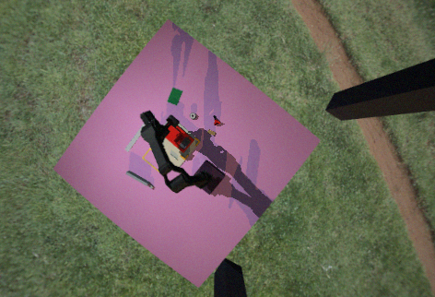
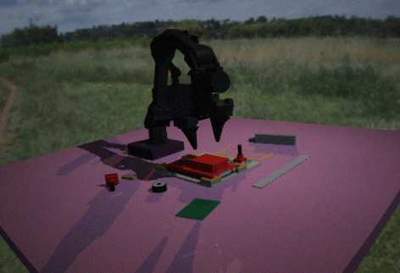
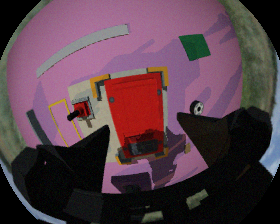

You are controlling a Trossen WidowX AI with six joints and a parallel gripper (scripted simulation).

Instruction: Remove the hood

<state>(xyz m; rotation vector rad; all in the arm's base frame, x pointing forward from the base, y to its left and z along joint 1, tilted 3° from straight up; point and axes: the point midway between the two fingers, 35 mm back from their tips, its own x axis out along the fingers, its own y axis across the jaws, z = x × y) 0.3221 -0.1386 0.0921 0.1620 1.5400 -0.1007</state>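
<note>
The red hood lies 50 mm below my gripper tip. From my gripper tip the other things lie so: long grey strip: 190 mm ahead, 120 mm to the left, 90 mm below; small wheel: 60 mm behind, 150 mm to the right, 80 mm below; green plate: 110 mm ahead, 200 mm to the right, 90 mm below.
</note>
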